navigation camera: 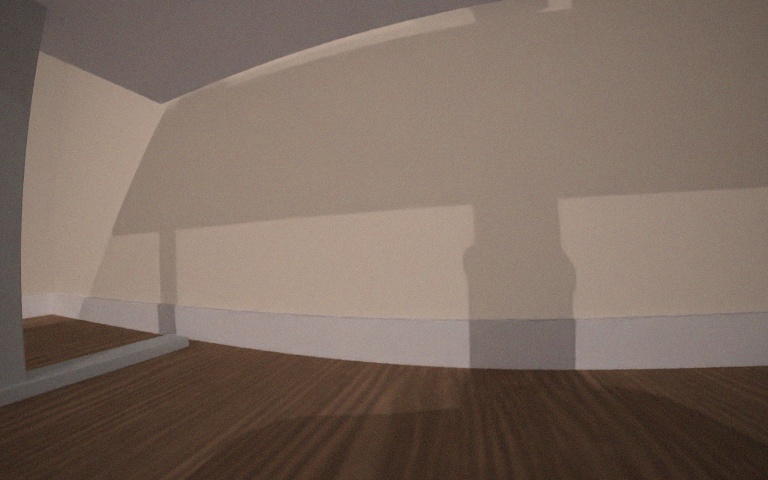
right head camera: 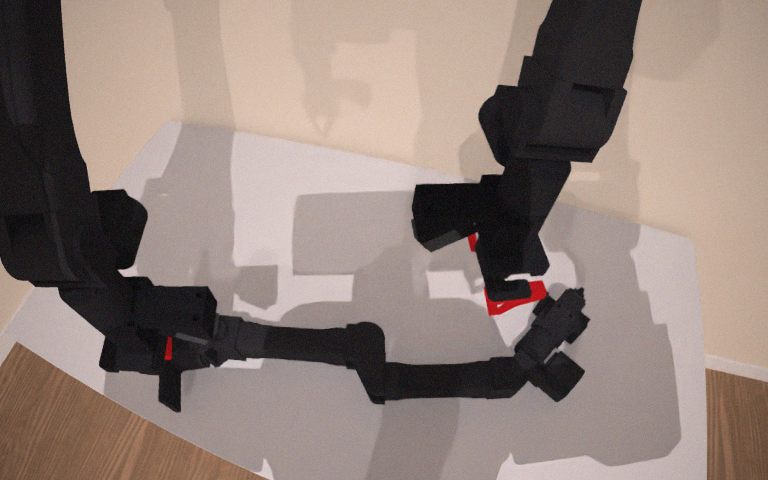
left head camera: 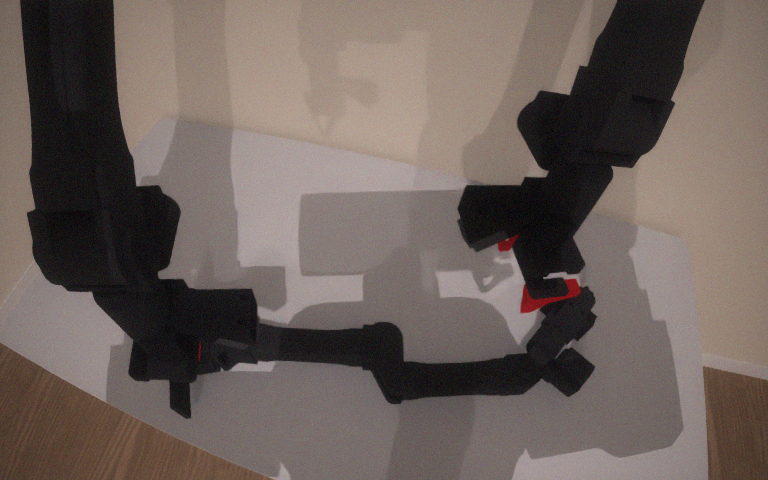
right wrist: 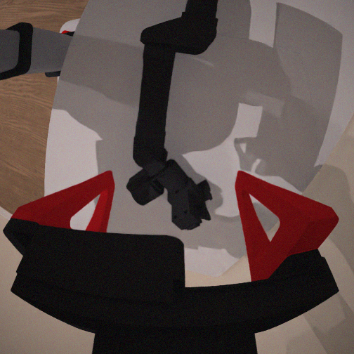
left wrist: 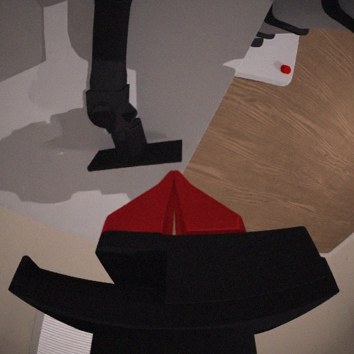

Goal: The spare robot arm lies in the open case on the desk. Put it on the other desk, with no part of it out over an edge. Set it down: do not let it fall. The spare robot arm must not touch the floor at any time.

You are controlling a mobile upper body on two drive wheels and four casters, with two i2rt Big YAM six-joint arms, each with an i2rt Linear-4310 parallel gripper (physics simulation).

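Places are measured from the left arm's base along level axes (x left, y back, z up), in metres.
Where they show: left gripper, fingertip midpoint: (right head camera: 167, 357) (left head camera: 191, 363); right gripper, fingertip midpoint: (right head camera: 484, 281) (left head camera: 514, 279).
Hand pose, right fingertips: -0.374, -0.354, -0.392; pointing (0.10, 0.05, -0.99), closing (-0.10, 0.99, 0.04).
Observation:
After its pixels a point has its place, as x, y, z.
The black spare robot arm (left head camera: 328, 344) (right head camera: 308, 342) (left wrist: 111, 45) (right wrist: 155, 105) lies stretched across the white desk top (left head camera: 266, 169) @[0.045, -0.850, -0.690] (right head camera: 266, 169) @[0.042, -0.854, -0.690] (right wrist: 70, 135). No open case shows. Its flat base plate (left wrist: 165, 151) is inside the desk edge, partly hidden by my left gripper in the head views; its folded end is at the right there. My left gripper (left wrist: 174, 177) is shut and empty, its red fingertips together beside the base plate in the left wrist view. My right gripper (left head camera: 529, 271) @[-0.374, -0.354, -0.392] (right head camera: 493, 270) @[-0.374, -0.354, -0.392] (right wrist: 174, 177) is open and empty near the folded end, apart from it.
The desk's near edge slants over the wooden floor (left head camera: 84, 418) @[0.885, -0.356, -1.410] (left wrist: 285, 165). A wall (left head camera: 373, 73) @[-0.220, -0.915, -0.463] rises behind the desk. A white part with a red knob (left wrist: 285, 69) shows over the floor. A grey upright (navigation camera: 14, 198) @[0.376, -0.721, -1.079] with a long foot (navigation camera: 101, 362) @[0.322, -0.830, -1.386] stands at left in the navigation view.

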